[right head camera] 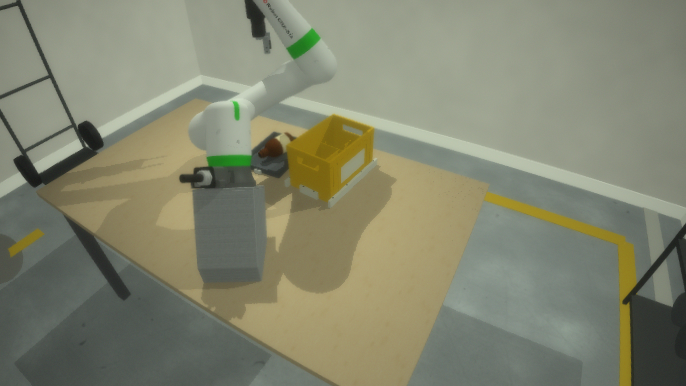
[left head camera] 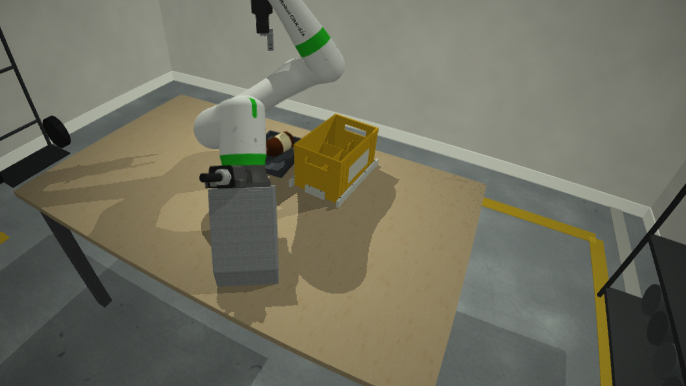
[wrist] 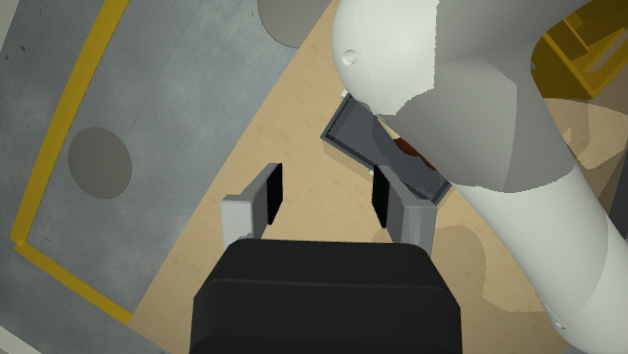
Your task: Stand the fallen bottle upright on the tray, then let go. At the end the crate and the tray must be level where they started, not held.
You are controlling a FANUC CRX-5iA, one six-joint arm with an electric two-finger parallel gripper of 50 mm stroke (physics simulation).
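Where they show: gripper, between the fingertips: (right head camera: 268, 51) (left head camera: 270, 47) (wrist: 327, 183); arm's base, origin of its link: (right head camera: 230, 187) (left head camera: 244, 187).
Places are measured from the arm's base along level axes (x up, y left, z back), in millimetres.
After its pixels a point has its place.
The brown bottle with a cream label (left head camera: 279, 144) {x -122, y 151, z -390 mm} (right head camera: 275, 146) {x -121, y 157, z -376 mm} (wrist: 407, 146) {x -119, y 207, z -396 mm} lies on its side in the dark grey tray (left head camera: 281, 168) {x -181, y 104, z -329 mm} (right head camera: 272, 169) {x -181, y 128, z -311 mm} (wrist: 352, 125) {x -181, y 237, z -480 mm}. In the wrist view the arm hides much of the bottle and part of the tray. The yellow crate (left head camera: 318, 172) {x -86, y -91, z -268 mm} (right head camera: 310, 170) {x -76, y -91, z -269 mm} (wrist: 560, 82) {x -46, y 8, z -307 mm} stands upright beside the tray, on white rails. My gripper (left head camera: 270, 41) {x 203, y 267, z -517 mm} (right head camera: 267, 44) {x 203, y 267, z -517 mm} (wrist: 327, 183) {x 203, y 267, z -517 mm} is open, with nothing between its fingers. It is high above the table, well above the bottle, the tray and the crate, and touches none of them.
The arm's grey pedestal (left head camera: 244, 235) {x -47, y -84, z 116 mm} (right head camera: 230, 235) {x -50, y -95, z 112 mm} stands on the wooden table (left head camera: 410, 225) {x -186, y -431, z -291 mm} (right head camera: 400, 225) {x -186, y -426, z -291 mm} in front of the tray. The arm's white links pass above the tray in the wrist view. A black hand truck (left head camera: 37, 162) (right head camera: 67, 165) stands on the floor left of the table.
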